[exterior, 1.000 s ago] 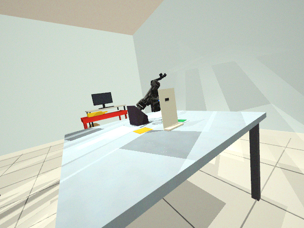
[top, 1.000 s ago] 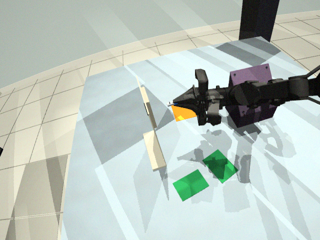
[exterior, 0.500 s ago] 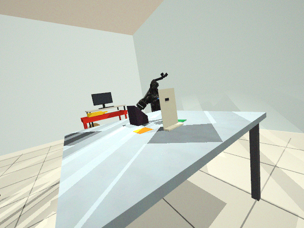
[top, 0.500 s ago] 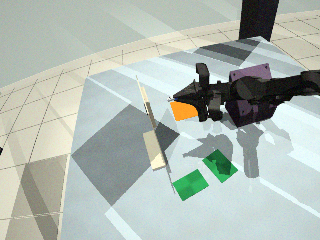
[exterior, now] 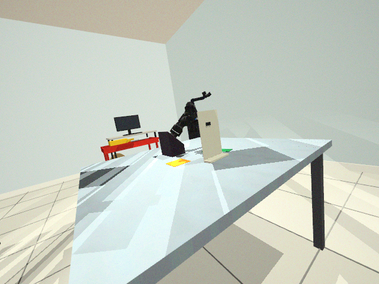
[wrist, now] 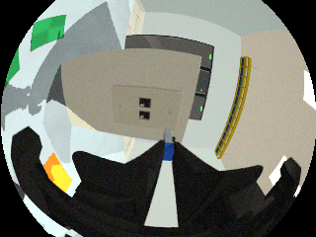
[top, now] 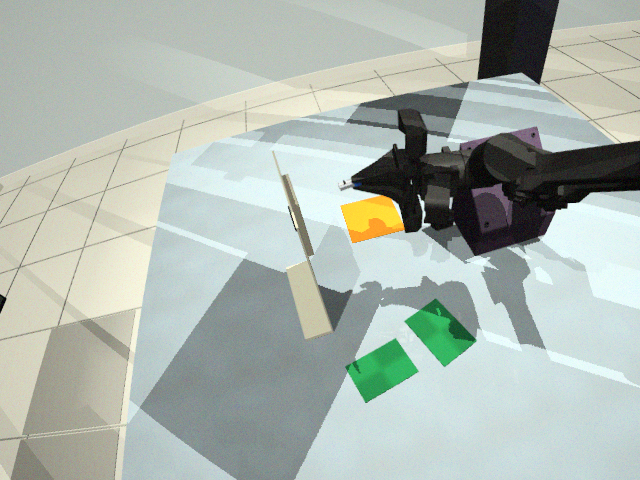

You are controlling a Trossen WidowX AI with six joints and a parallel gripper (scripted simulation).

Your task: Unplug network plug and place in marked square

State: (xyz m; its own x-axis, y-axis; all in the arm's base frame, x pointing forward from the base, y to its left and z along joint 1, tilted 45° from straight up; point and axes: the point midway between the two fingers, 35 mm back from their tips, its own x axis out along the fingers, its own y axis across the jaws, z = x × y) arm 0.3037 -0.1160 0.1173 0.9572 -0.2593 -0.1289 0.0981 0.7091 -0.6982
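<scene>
Now: the orange square patch 25 cm below my gripper tip, 15 cm to the right of it and 7 cm behind it. Also, from my gripper tip: blue network plug (right at my gripper tip); then beige panel (12 cm below, 10 cm ahead).
</scene>
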